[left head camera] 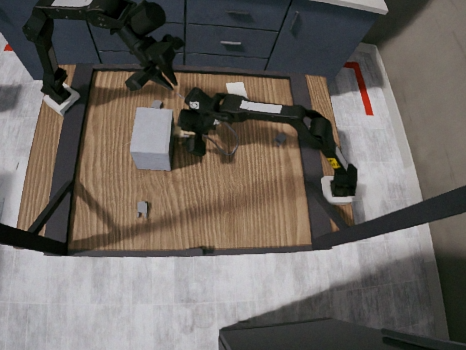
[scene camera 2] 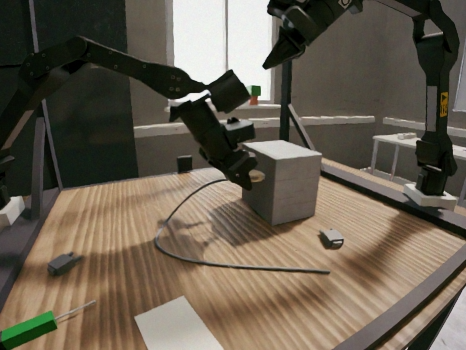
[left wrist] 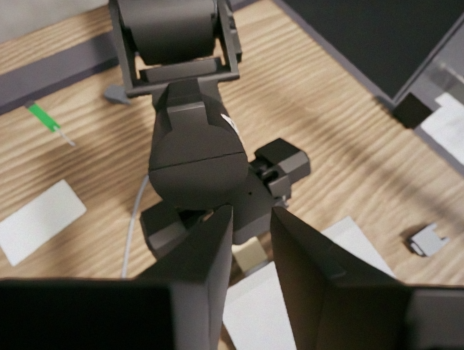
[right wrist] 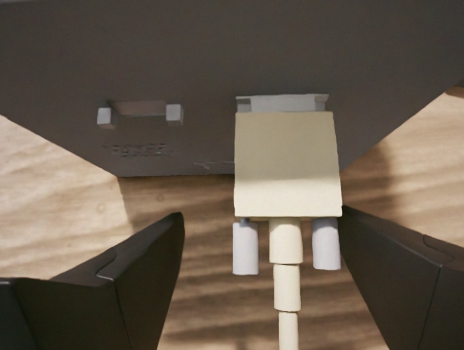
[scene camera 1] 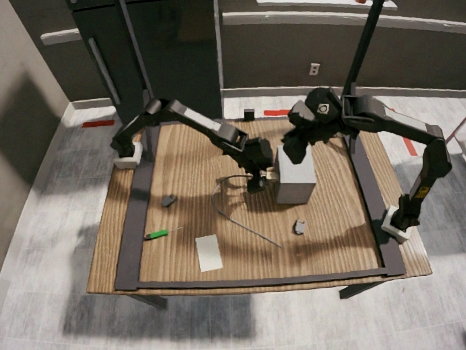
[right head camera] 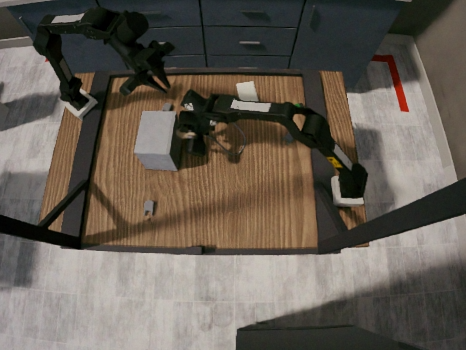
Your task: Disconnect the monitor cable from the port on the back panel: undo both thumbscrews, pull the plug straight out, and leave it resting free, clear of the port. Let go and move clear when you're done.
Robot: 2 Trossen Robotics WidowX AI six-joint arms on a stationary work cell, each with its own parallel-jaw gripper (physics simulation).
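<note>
The cream plug sits at the port on the dark face of the grey box; a light metal part shows between them. Its left thumbscrew shows a thin shaft below the plug body; its right thumbscrew sits close against the body. The grey cable curves over the table. My right gripper is open around the plug's rear, its right-hand finger beside the right thumbscrew, the other finger apart. My left gripper hangs high, slightly open and empty.
A second port is beside the plug. Small grey connectors lie around the table. A green screwdriver and a white card lie on the wood. A dark frame edges the table.
</note>
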